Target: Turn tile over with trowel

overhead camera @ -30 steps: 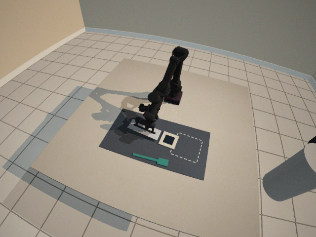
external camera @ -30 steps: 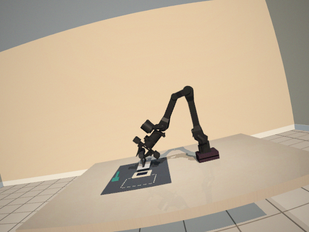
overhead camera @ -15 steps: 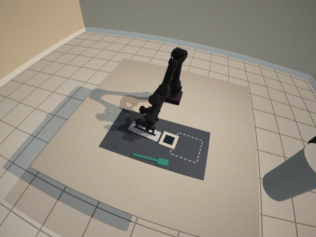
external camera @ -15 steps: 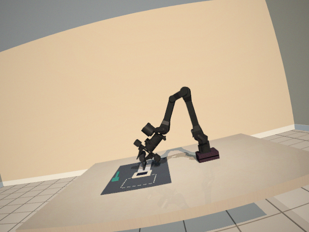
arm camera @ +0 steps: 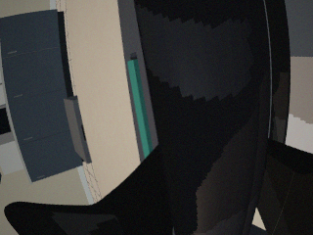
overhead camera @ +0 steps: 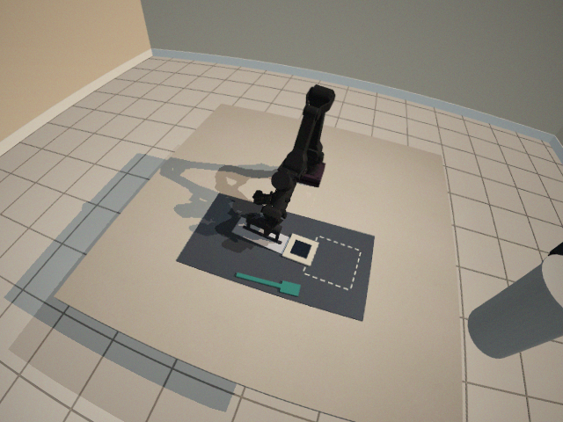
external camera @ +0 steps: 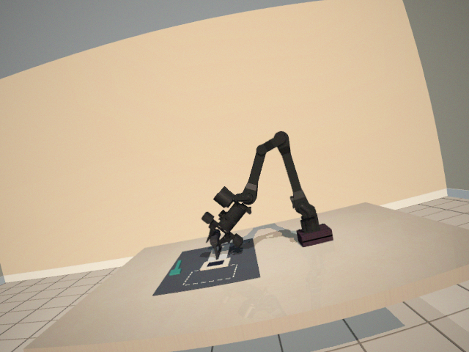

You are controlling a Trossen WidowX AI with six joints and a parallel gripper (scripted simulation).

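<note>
Right now the dark mat is 1 cm behind my gripper tip, 5 cm to the left of it and 8 cm below it. Also, from my gripper tip: tile 4 cm behind, 12 cm to the left, 5 cm below; then green flat tool 12 cm ahead, 10 cm to the left, 5 cm below; then trowel 3 cm behind, 1 cm below.
</note>
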